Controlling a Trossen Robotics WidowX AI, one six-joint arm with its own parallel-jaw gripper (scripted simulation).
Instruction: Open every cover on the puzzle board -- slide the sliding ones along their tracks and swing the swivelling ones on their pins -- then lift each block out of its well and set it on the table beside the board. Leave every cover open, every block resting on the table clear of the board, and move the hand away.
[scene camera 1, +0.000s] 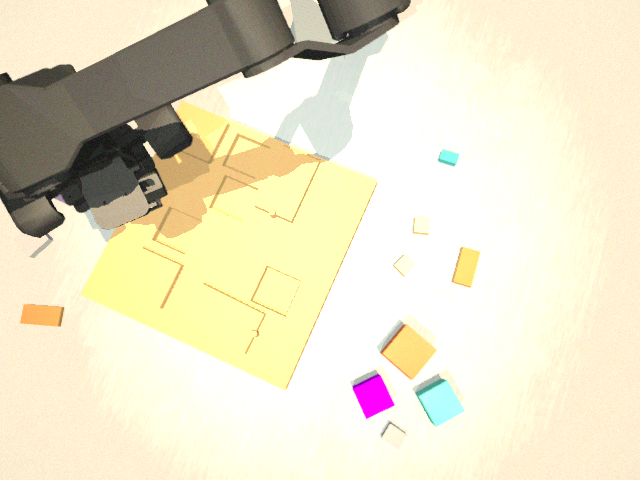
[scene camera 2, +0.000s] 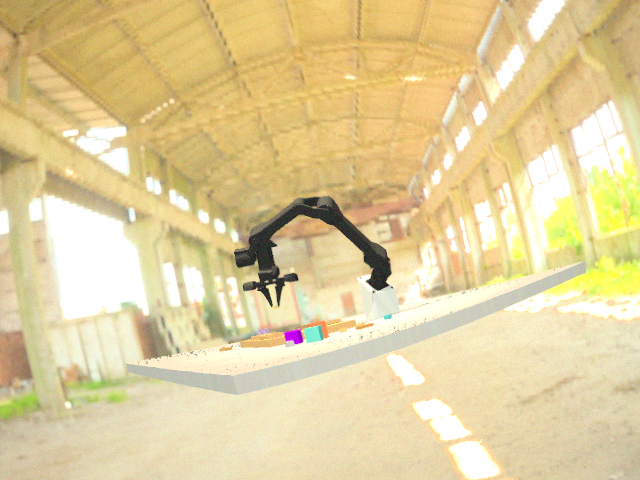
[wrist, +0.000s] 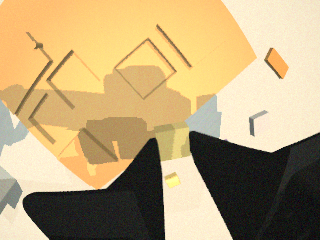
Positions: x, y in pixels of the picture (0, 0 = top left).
Scene:
My gripper (scene camera 1: 130, 187) holds a yellow block (wrist: 172, 139).

